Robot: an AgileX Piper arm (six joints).
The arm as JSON. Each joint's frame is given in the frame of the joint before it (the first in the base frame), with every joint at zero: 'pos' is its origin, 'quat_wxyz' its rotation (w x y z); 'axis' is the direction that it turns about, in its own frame. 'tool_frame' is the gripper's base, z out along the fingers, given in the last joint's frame.
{
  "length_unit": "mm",
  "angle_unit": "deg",
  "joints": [
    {
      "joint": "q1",
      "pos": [
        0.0,
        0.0,
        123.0
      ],
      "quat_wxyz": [
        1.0,
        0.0,
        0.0,
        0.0
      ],
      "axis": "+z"
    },
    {
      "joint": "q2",
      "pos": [
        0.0,
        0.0,
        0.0
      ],
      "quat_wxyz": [
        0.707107,
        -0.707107,
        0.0,
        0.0
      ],
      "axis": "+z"
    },
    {
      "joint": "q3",
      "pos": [
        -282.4,
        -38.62,
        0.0
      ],
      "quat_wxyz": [
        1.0,
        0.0,
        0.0,
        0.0
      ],
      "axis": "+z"
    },
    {
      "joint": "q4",
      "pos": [
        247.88,
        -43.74,
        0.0
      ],
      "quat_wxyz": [
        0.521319,
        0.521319,
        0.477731,
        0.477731
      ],
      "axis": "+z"
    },
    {
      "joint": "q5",
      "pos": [
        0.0,
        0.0,
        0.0
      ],
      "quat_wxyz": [
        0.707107,
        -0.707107,
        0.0,
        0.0
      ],
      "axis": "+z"
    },
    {
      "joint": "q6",
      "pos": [
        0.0,
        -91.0,
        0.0
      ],
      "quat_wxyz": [
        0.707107,
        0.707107,
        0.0,
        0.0
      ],
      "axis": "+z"
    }
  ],
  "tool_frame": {
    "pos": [
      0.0,
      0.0,
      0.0
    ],
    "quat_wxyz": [
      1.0,
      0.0,
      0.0,
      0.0
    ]
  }
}
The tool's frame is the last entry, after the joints.
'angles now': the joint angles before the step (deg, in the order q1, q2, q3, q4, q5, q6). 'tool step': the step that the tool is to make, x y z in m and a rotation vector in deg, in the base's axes. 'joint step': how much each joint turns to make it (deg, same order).
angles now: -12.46 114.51 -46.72 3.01 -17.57 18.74
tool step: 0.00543 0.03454 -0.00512 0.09 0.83 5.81
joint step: 5.71 0.84 0.00 -0.11 0.00 0.00
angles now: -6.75 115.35 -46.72 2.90 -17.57 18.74
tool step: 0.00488 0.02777 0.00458 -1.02 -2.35 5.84
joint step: 4.48 -0.37 0.00 -1.42 -2.06 -0.18
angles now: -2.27 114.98 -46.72 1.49 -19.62 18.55
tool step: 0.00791 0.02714 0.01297 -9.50 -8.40 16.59
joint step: 3.28 -0.59 0.00 -9.78 -7.74 -6.94
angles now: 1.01 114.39 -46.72 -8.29 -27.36 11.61
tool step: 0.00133 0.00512 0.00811 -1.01 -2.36 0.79
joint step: 1.00 -1.03 0.00 1.96 -1.15 -2.57
